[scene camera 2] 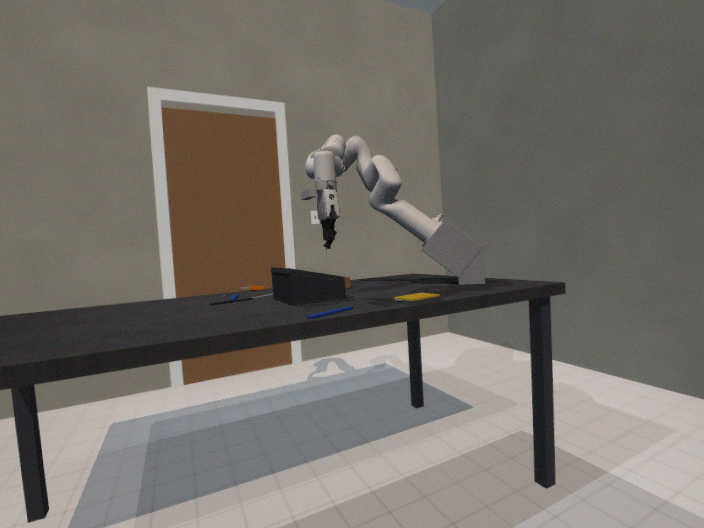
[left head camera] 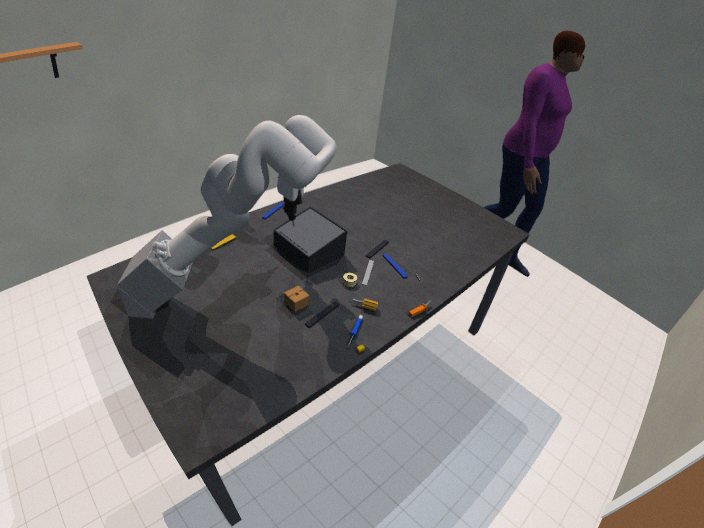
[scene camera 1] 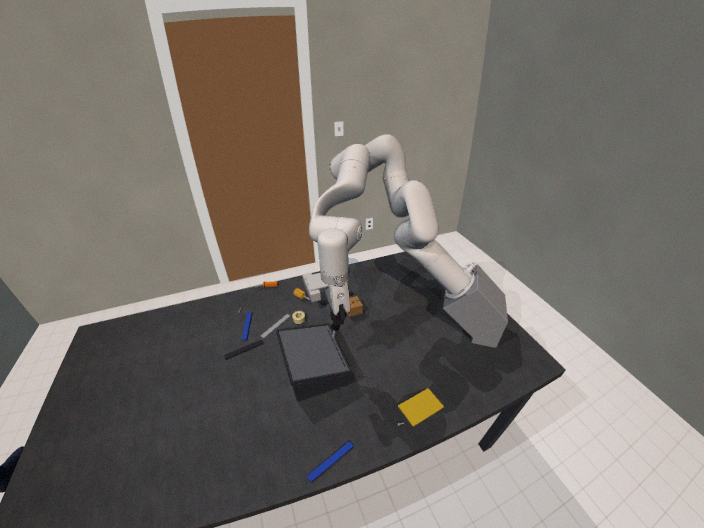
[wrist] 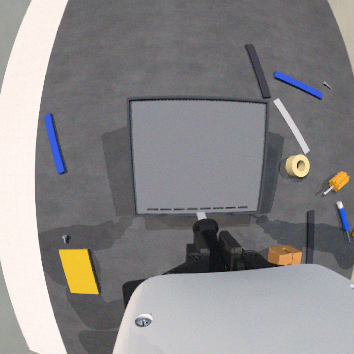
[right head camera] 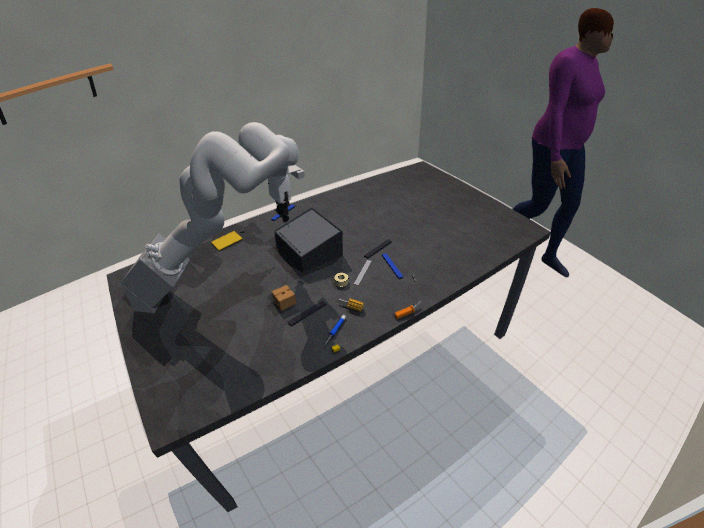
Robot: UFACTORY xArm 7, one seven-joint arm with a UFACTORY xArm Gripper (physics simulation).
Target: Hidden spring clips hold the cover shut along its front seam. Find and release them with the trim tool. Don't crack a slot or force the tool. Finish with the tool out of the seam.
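Places are measured from the arm's base along level axes (x left, y ahead, z down), in metres.
Pixels of known places: gripper, fingertip midpoint: (scene camera 2: 329,240) (left head camera: 290,212) (scene camera 1: 337,321) (wrist: 208,245) (right head camera: 283,214); arm's base, link origin: (scene camera 2: 433,235) (left head camera: 172,258) (scene camera 1: 460,285) (right head camera: 166,259).
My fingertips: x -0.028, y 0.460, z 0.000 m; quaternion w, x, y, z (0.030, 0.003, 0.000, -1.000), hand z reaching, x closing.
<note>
Ahead of a thing's pixels: the offset from my fingertips to its top centre. "pt": to the spot under its first point.
A dark box with a sloping grey cover (left head camera: 311,228) (right head camera: 308,230) (scene camera 1: 312,352) (wrist: 197,150) stands on the table. A row of thin dark slots {pt dx -0.007, dy +0.009, dz +0.127 m} (wrist: 197,208) runs along the cover's low front edge. My gripper (left head camera: 291,207) (right head camera: 283,209) (scene camera 1: 338,318) (scene camera 2: 328,231) (wrist: 208,245) points down and is shut on the trim tool, whose black round end and pale blade {dx -0.001, dy +0.014, dz +0.025 m} (wrist: 201,216) show in the wrist view. The blade tip overlaps the front edge near the middle of the slot row there. In scene camera 2, the thin blade (scene camera 2: 326,253) hangs above the box, apart from it. The clips do not show.
A tan block {dx -0.213, dy -0.145, dz +0.155 m} (left head camera: 296,298) (wrist: 284,255), a tape roll {dx -0.253, dy +0.075, dz +0.175 m} (left head camera: 349,279) (wrist: 297,166), screwdrivers and several strips lie on one side of the box. A yellow plate {dx +0.273, dy -0.158, dz +0.194 m} (scene camera 1: 420,406) (wrist: 79,271) and a blue strip {dx +0.310, dy +0.155, dz +0.194 m} (scene camera 1: 330,461) (wrist: 54,144) lie on the other. A person (left head camera: 540,119) stands beyond the table.
</note>
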